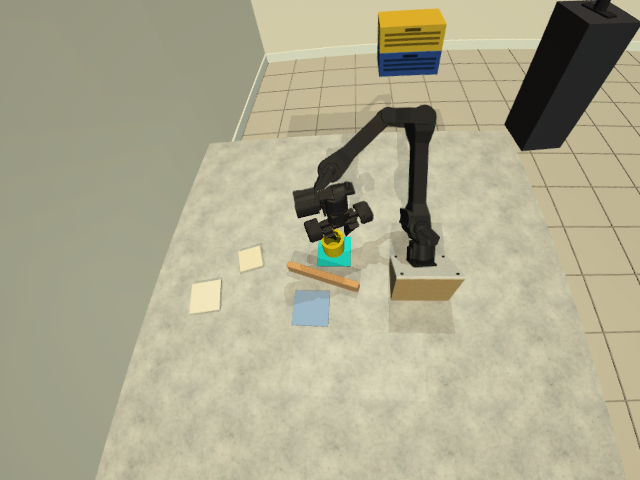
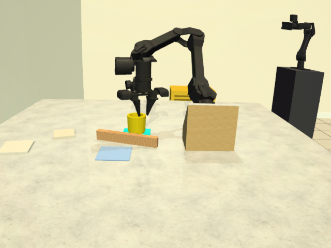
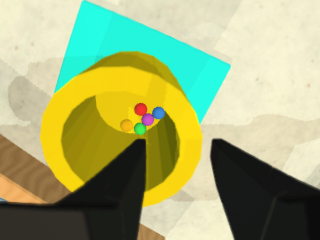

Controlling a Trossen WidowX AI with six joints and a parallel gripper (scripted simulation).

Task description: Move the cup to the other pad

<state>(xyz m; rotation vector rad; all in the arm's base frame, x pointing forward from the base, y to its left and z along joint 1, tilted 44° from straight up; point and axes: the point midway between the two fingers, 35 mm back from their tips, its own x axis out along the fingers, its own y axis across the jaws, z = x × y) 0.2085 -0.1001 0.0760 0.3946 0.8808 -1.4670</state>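
Now: gripper tip 2 cm short of the yellow cup, 1 cm to the right of it and 3 cm above it. Also, from my gripper tip: wooden bar 7 cm ahead, 10 cm to the left, 6 cm below; then cyan pad 3 cm ahead, 1 cm to the left, 8 cm below.
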